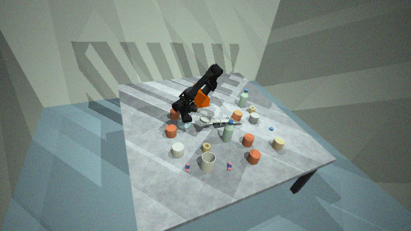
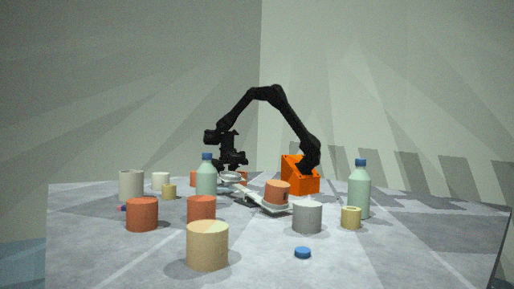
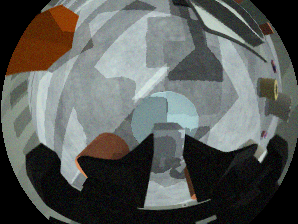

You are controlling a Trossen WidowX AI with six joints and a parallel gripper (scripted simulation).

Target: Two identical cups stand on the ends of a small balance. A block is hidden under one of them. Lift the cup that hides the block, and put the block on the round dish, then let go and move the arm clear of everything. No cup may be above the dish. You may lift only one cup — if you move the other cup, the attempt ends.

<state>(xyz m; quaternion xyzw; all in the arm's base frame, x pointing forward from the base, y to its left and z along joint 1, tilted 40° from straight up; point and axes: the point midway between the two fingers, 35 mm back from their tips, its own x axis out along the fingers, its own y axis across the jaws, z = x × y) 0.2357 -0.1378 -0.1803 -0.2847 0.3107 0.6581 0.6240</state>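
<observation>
The pale blue round dish lies 30 mm below my gripper tip. Also, from my gripper tip: grey cylinder (560 mm to the left, 90 mm ahead, 10 mm above); then blue cap (640 mm to the left, 190 mm ahead, 20 mm below); then small grey block (10 mm above).
</observation>
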